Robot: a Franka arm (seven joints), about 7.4 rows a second.
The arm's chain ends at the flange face. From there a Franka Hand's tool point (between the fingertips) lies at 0.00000 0.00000 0.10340 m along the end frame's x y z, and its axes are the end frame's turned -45 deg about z.
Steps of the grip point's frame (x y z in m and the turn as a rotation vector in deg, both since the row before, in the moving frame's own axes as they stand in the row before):
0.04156 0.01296 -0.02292 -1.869 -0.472 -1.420
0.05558 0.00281 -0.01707 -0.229 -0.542 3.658
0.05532 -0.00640 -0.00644 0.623 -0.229 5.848
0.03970 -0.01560 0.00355 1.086 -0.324 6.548
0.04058 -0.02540 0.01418 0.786 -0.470 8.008
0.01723 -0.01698 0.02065 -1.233 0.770 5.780
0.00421 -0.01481 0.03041 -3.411 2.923 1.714
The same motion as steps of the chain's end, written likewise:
0.03673 -0.02319 -0.02286 -1.655 0.988 -1.420
0.04172 -0.03828 -0.01706 -0.545 -0.221 3.658
0.03565 -0.04309 -0.00643 0.279 -0.602 5.848
0.01878 -0.03803 0.00357 0.539 -0.997 6.548
0.01230 -0.04614 0.01419 0.223 -0.888 8.008
-0.00234 -0.02491 0.02068 -0.327 1.416 5.780
-0.01556 -0.01419 0.03073 -0.345 4.479 1.714

